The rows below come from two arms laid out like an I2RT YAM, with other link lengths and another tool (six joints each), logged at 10 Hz.
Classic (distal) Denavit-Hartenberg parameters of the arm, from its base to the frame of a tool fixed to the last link. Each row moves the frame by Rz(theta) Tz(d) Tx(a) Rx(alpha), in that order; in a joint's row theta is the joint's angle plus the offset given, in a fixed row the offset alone. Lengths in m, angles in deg.
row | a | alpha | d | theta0
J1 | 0.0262 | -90 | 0.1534 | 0
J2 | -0.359 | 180 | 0 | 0
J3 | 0.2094 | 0 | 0 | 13.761
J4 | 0.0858 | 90 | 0.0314 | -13.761
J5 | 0 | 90 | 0 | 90
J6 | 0.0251 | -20.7 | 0.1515 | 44
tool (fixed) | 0 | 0 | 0.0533 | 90
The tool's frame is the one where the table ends.
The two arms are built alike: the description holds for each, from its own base.
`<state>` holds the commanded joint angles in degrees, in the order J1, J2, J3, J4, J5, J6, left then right.
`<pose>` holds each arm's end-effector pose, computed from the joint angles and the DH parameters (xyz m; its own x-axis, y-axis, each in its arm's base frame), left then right.
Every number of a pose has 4 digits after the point.
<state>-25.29 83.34 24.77 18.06 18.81 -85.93 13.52 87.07 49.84 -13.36 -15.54 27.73</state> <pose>0.2513 -0.2580 0.1915 -0.9814 -0.0647 -0.1808 0.0733 0.7443 -0.6639 0.3356 0.1138 0.1956 -0.7553 0.6012 0.2608 0.5909 0.4527 0.6678</pose>
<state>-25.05 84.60 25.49 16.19 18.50 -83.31 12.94 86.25 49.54 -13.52 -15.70 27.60</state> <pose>0.2513 -0.2555 0.1811 -0.9841 -0.0366 -0.1737 0.0827 0.7713 -0.6311 0.3336 0.1102 0.1981 -0.7530 0.6056 0.2573 0.5895 0.4472 0.6727</pose>
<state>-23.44 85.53 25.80 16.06 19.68 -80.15 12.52 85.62 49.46 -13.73 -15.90 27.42</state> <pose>0.2562 -0.2514 0.1776 -0.9821 -0.0108 -0.1882 0.1092 0.7814 -0.6145 0.3324 0.1079 0.2007 -0.7530 0.6071 0.2538 0.5864 0.4441 0.6774</pose>
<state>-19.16 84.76 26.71 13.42 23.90 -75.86 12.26 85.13 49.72 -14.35 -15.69 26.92</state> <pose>0.2600 -0.2402 0.1820 -0.9801 0.0143 -0.1978 0.1359 0.7748 -0.6174 0.3318 0.1051 0.2031 -0.7543 0.6092 0.2447 0.5823 0.4486 0.6780</pose>
